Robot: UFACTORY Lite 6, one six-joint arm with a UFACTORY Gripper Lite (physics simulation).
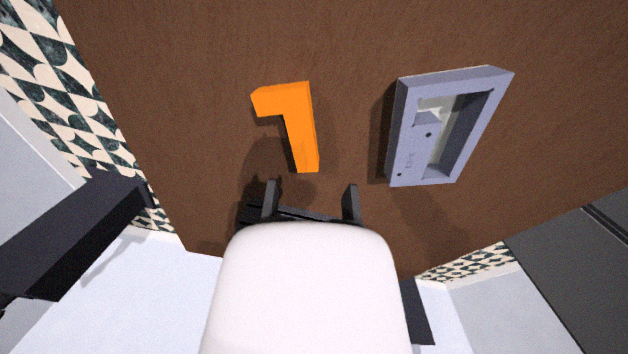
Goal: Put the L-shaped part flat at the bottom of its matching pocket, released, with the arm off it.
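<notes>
The orange L-shaped part lies on the brown table, its short arm pointing left at the far end and its long arm running toward the gripper. My gripper is open, its two dark fingers wide apart with nothing between them. It is on the near side of the part's long arm, apart from it. The grey-blue block with the L-shaped pocket is on the table to the right of the part. Part of the pocket's floor shows pale, and no part lies in it.
The brown table top has a patterned tile floor beyond its left edge. A dark beam is at the lower left, and a dark grey surface is at the lower right. The white gripper body hides the near middle.
</notes>
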